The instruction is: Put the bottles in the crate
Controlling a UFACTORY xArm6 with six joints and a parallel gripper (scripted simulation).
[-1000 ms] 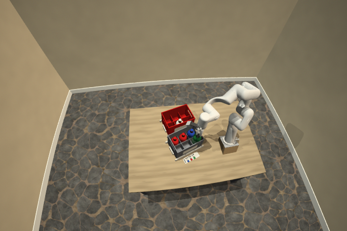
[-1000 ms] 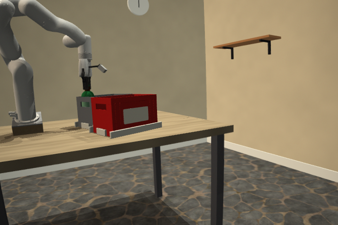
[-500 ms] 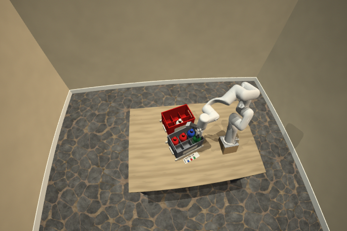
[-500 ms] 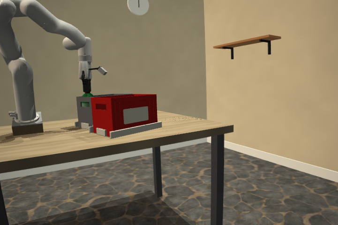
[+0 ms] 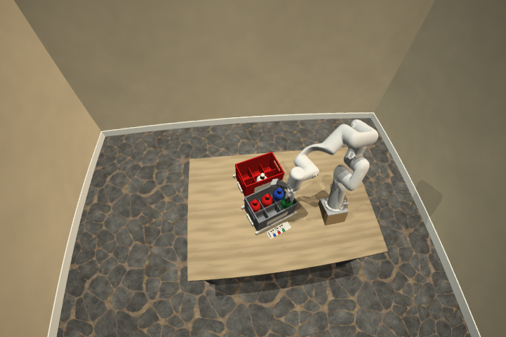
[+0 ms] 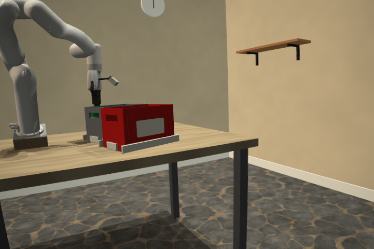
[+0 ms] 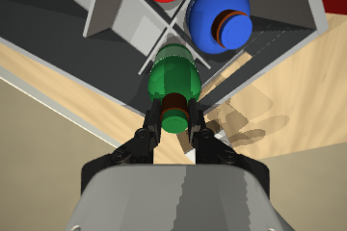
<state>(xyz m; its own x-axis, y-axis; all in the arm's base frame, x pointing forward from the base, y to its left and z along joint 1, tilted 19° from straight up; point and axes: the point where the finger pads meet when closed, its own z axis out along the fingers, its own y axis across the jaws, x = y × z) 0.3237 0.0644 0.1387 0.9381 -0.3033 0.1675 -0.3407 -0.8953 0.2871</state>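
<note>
My gripper is now 7 cm above the green-label bottle. The rest, counted from my hand: grey crate: 12 cm below, 10 cm ahead, 1 cm to the left; pick list: 21 cm below, 13 cm to the left, 4 cm ahead; blue bottle: 12 cm below, 8 cm to the right, 4 cm ahead.
</note>
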